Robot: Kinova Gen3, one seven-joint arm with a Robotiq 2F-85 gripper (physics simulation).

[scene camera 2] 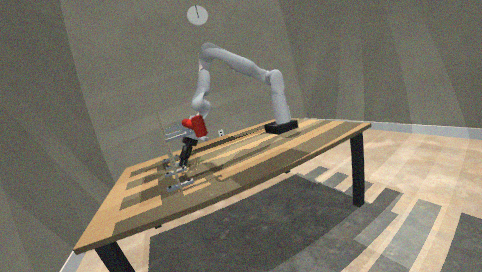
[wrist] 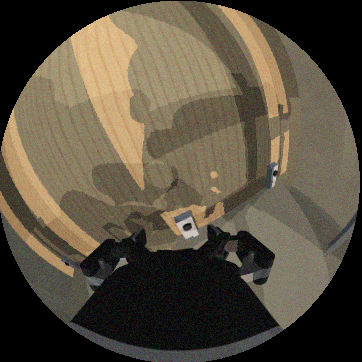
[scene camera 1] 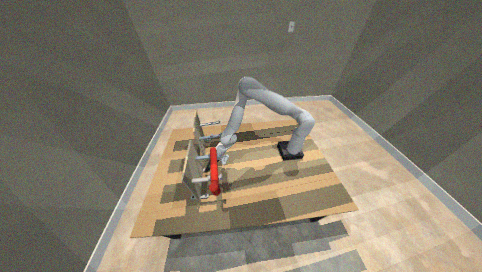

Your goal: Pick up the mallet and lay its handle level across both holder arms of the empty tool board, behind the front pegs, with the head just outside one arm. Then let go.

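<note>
The red mallet (scene camera 1: 213,169) (scene camera 2: 196,126) rests across the two holder arms of the nearer tool board (scene camera 1: 191,167), with its thicker end toward the front of the table. The empty tool board (scene camera 1: 198,127) stands just behind it, and its two grey holder arms (scene camera 1: 209,122) are bare. My gripper (scene camera 2: 184,162) (wrist: 175,233) is open and empty. It points down close to the table top, below the mallet and in front of the boards. In scene camera 1 the mallet hides the fingers. The wrist view shows no mallet.
Both boards stand on the wooden table (scene camera 1: 276,199) (scene camera 2: 269,155) at its left side, held by small grey foot brackets (wrist: 186,228) (wrist: 272,174) (scene camera 2: 180,184). The arm's black base (scene camera 1: 290,151) (scene camera 2: 280,127) is at the table's far right. The boards appear edge-on in scene camera 2.
</note>
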